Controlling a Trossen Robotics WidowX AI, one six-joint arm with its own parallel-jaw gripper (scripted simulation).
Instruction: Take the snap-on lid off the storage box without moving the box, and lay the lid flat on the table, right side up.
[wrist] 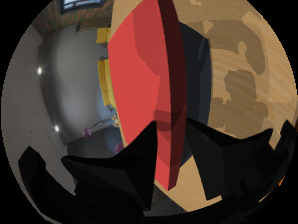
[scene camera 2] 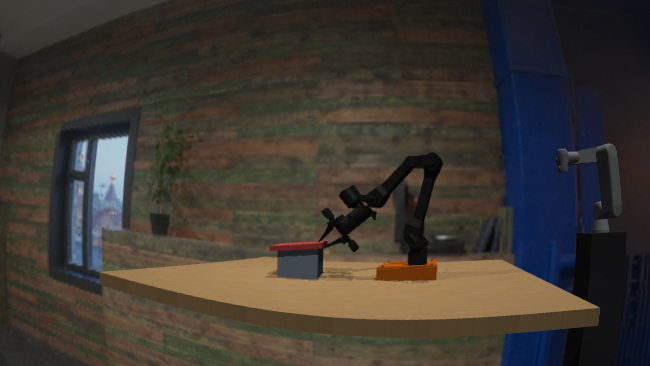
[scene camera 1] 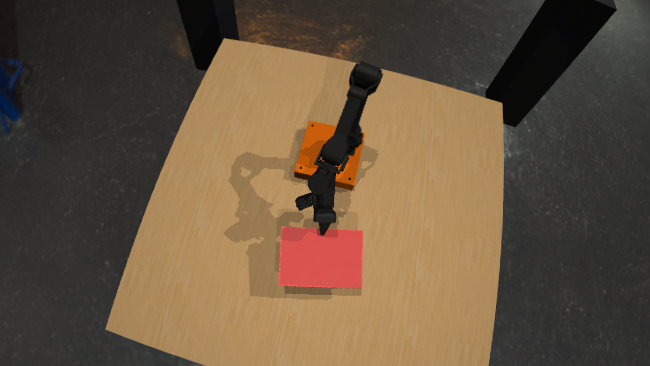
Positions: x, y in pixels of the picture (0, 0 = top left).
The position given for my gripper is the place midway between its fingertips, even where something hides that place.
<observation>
my gripper: wrist 170, 123; scene camera 2 321, 244; scene camera 1 322, 233
storage box: wrist 198, 67; scene camera 2 306, 263
</observation>
